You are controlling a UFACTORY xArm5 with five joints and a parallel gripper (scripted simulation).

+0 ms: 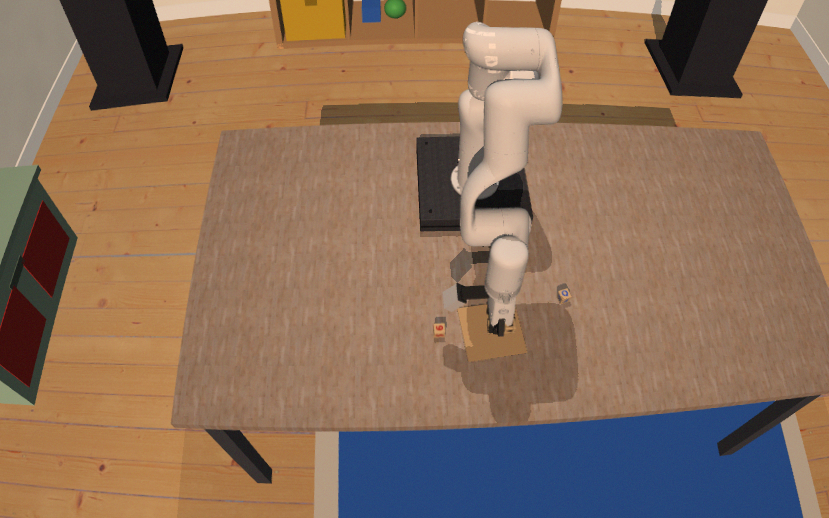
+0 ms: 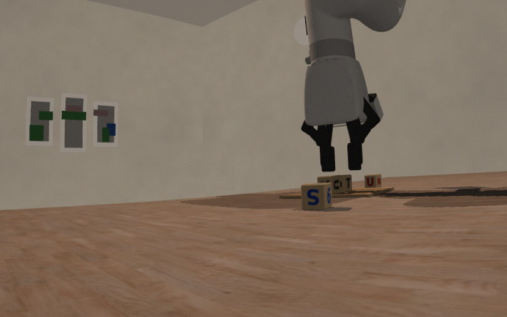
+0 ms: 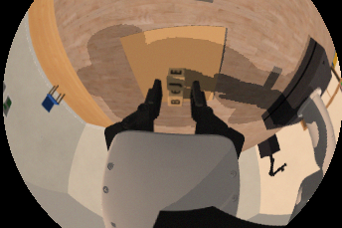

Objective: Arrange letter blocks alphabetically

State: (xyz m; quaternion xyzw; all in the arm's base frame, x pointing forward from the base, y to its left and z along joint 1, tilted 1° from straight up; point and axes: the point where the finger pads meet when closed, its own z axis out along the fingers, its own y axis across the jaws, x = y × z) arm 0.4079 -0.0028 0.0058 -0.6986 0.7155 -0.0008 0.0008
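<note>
The tan mat lies 5 cm below my hand. From my hand the other things lie so: letter block 13 cm to the right, 4 cm below.
</note>
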